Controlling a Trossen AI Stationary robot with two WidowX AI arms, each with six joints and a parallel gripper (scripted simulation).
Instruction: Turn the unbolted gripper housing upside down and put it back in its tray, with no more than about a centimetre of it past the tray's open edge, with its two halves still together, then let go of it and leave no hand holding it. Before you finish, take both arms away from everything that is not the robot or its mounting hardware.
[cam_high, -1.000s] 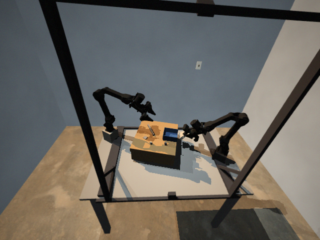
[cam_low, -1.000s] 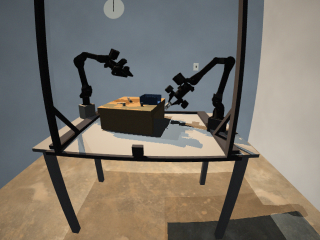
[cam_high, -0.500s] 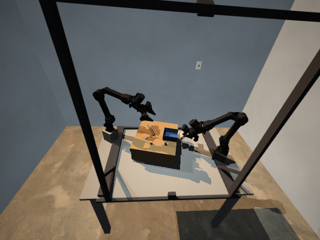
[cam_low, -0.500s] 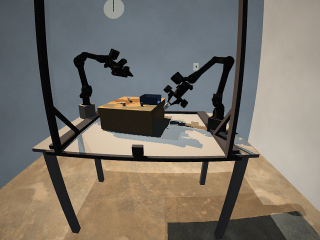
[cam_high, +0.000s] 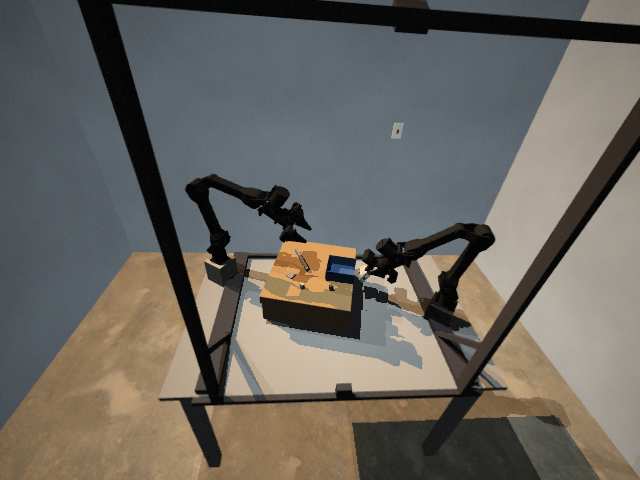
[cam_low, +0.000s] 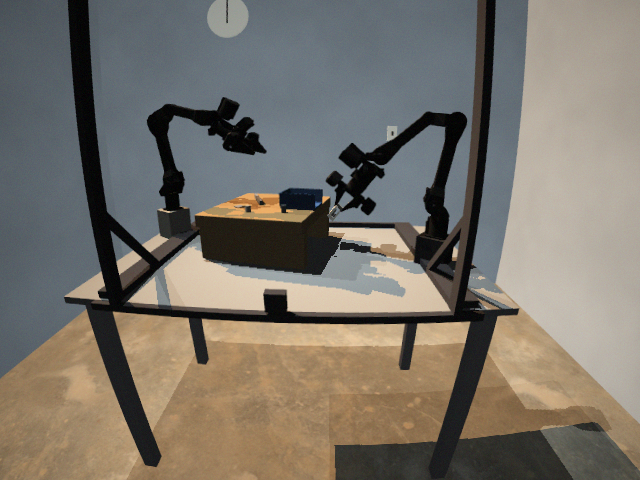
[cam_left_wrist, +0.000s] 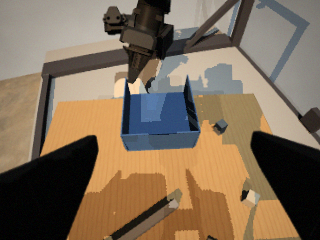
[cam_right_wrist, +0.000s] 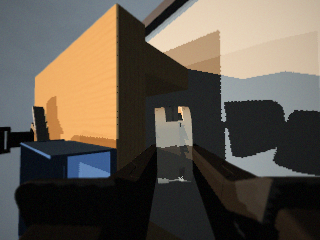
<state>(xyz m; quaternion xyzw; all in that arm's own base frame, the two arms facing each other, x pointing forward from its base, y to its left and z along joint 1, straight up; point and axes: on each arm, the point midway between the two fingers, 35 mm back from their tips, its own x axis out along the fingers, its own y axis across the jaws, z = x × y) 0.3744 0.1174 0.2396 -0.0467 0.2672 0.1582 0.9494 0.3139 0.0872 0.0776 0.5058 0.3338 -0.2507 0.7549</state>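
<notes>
Now: right hand 40 mm to the right of the white gripper housing, 40 mm above it and 10 mm short of it. From my right hand the other things lie so: grey rod 320 mm to the left, 10 mm below, 10 mm behind; then wooden block 260 mm to the left, 70 mm below, 50 mm behind; then gripper housing half 50 mm below, 30 mm to the left, 10 mm ahead.
</notes>
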